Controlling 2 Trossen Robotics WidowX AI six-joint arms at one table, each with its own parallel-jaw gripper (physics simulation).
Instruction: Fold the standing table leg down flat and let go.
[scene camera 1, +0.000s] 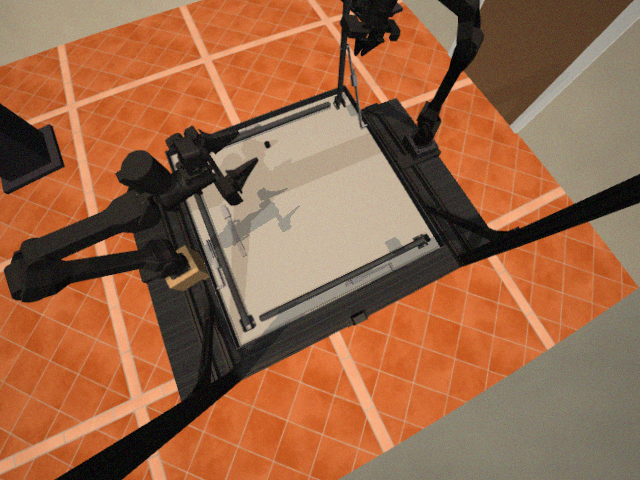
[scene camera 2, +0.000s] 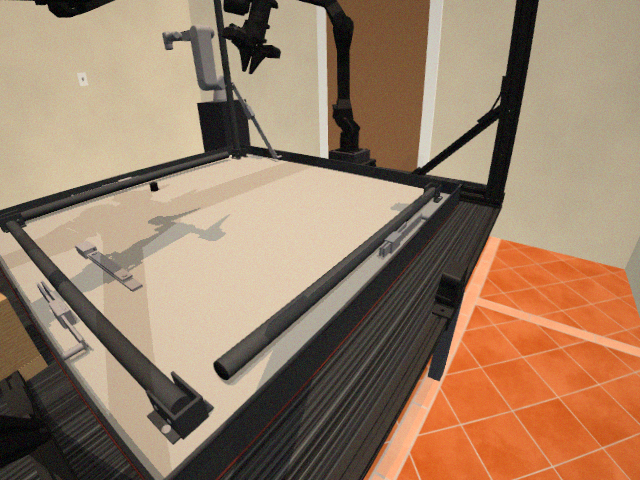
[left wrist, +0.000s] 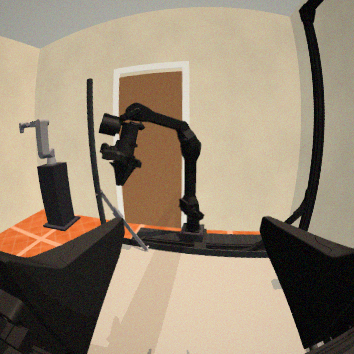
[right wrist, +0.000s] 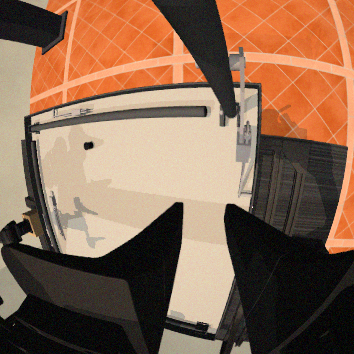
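Pixels of known places: left gripper, fingertip midpoint: (scene camera 1: 247, 145) (left wrist: 194, 225); right gripper, fingertip midpoint: (scene camera 1: 358, 55) (scene camera 2: 247, 72) (left wrist: 119, 185) (right wrist: 203, 210); left arm's base, link origin: (scene camera 1: 177, 266) (right wrist: 27, 225); right arm's base, link origin: (scene camera 1: 422, 140) (scene camera 2: 349, 150) (left wrist: 192, 228).
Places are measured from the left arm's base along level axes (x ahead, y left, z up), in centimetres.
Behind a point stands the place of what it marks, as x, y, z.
Note:
The standing leg (scene camera 1: 341, 62) @[82.6, 27.9, 13.0] (scene camera 2: 225, 77) @[82.4, 28.6, 19.9] (left wrist: 93, 150) @[82.9, 28.6, 32.4] (right wrist: 205, 50) @[83.5, 27.8, 21.1] is a dark tube rising upright from the back corner of the upturned pale tabletop (scene camera 1: 336, 196) @[57.6, -6.1, -6.8] (scene camera 2: 299, 227) @[45.4, -17.4, -7.2] (right wrist: 145, 165) @[63.8, 19.3, -6.0]. Its grey folding brace (scene camera 1: 353, 77) @[84.1, 22.3, 10.3] (scene camera 2: 253, 116) @[84.6, 20.8, 7.7] (left wrist: 127, 222) @[84.5, 19.3, 5.9] slants down to the panel and looks straight. My right gripper (scene camera 1: 360, 50) @[82.3, 19.9, 20.7] (scene camera 2: 248, 69) @[82.3, 19.9, 20.7] (left wrist: 119, 185) @[82.3, 19.9, 20.7] (right wrist: 203, 210) @[82.3, 19.9, 20.7] points down, high up beside the leg. Its fingers are partly apart and empty; the leg is not between them. My left gripper (scene camera 1: 246, 178) is wide open and empty above the panel's left side, away from the standing leg.
Three other legs (scene camera 1: 222, 258) @[12.1, -4.0, -4.4] (scene camera 1: 346, 279) @[42.1, -33.0, -5.2] (scene camera 1: 294, 116) @[63.1, 30.4, -3.0] lie flat along the panel edges. A small black piece (scene camera 1: 267, 144) @[47.7, 25.7, -4.0] (scene camera 2: 154, 186) @[47.4, 25.6, -4.6] (right wrist: 88, 145) @[48.6, 26.3, -4.3] is on the panel. A wooden block (scene camera 1: 188, 268) @[2.6, -2.6, 0.0] stands at the left arm's base. Black frame posts (scene camera 2: 509, 103) @[80.0, -50.6, 13.7] rise by the table.

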